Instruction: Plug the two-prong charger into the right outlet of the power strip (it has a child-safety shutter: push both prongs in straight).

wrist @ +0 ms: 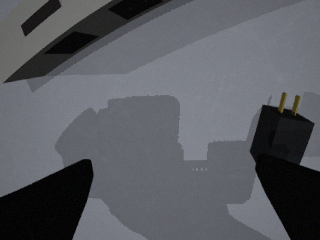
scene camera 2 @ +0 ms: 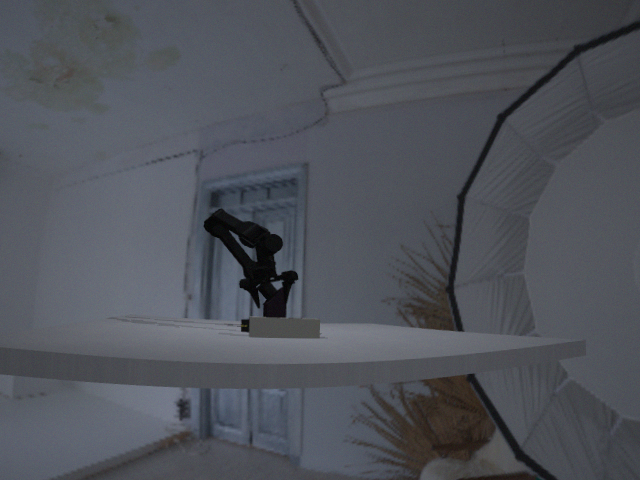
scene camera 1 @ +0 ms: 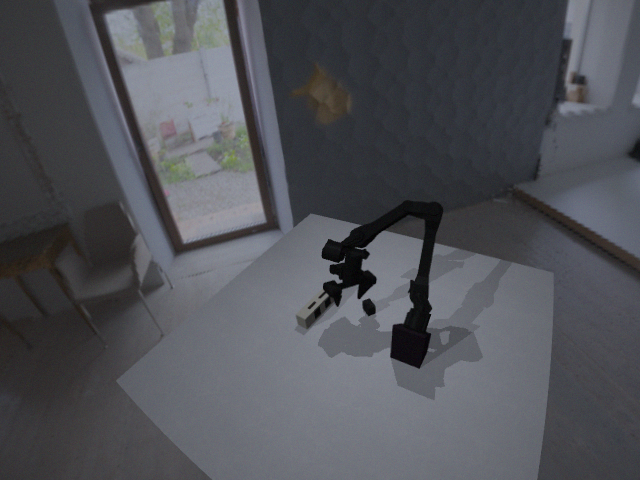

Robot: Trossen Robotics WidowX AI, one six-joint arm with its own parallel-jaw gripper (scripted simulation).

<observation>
My gripper is open, with nothing in its grasp. Also in view: a black two-prong charger.
My gripper is seen too in the wrist view and in scene camera 1.
</observation>
